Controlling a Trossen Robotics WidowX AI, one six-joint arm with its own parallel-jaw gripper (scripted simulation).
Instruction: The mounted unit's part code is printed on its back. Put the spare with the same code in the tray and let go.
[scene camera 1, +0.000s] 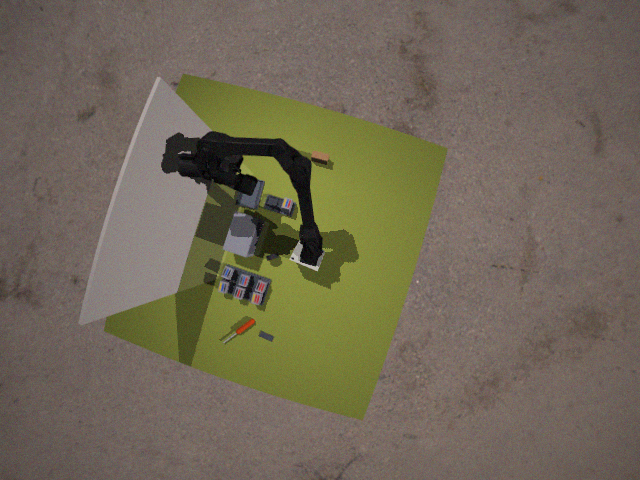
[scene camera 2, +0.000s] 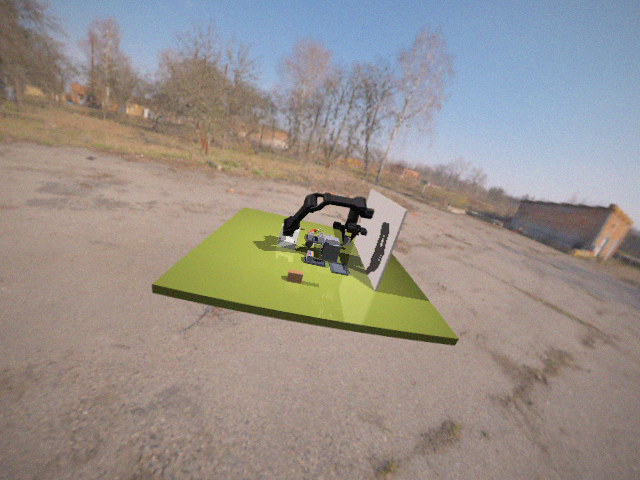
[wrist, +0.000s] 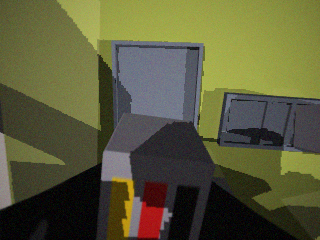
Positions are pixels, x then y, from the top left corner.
Labels:
The gripper (scene camera 1: 236, 183) is 91 cm from the lens. A mounted unit (scene camera 1: 245, 230): 94 cm from the lens.

